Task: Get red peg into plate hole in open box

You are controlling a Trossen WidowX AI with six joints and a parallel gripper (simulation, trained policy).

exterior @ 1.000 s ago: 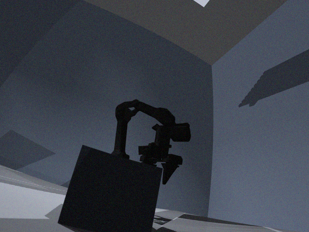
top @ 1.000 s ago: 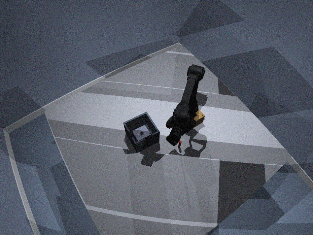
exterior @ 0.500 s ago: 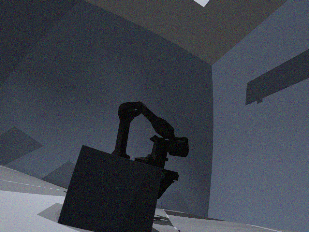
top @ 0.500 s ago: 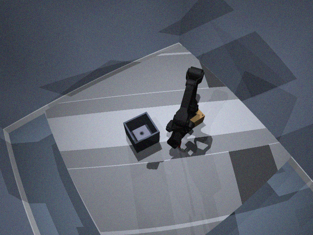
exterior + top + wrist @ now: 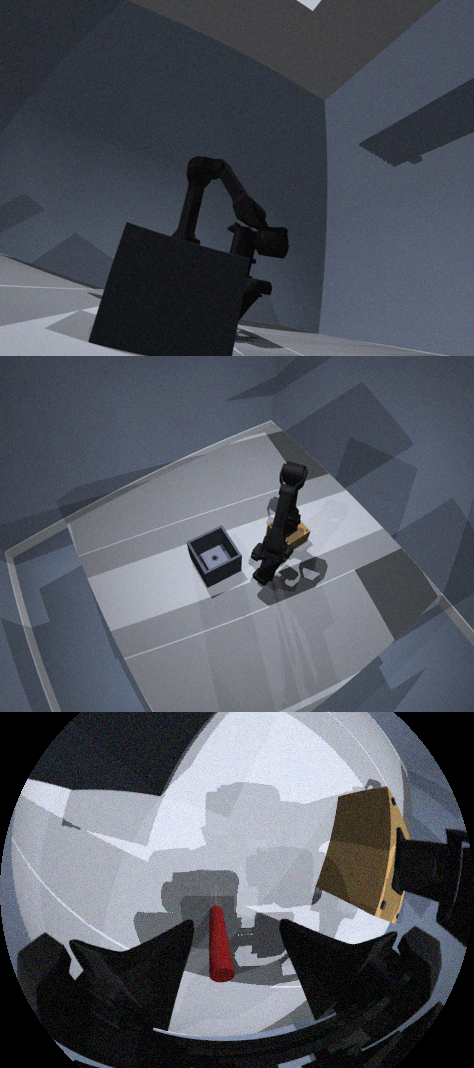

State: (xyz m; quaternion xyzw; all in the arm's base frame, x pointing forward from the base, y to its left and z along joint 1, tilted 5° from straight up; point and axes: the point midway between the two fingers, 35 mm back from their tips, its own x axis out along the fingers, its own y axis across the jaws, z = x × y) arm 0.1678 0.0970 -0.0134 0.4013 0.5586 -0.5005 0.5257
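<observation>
My gripper tip is now 1 cm short of the red peg and 1 cm to the right of it. The rest, counted from my gripper tip: grey plate 16 cm ahead, 18 cm to the right.
</observation>
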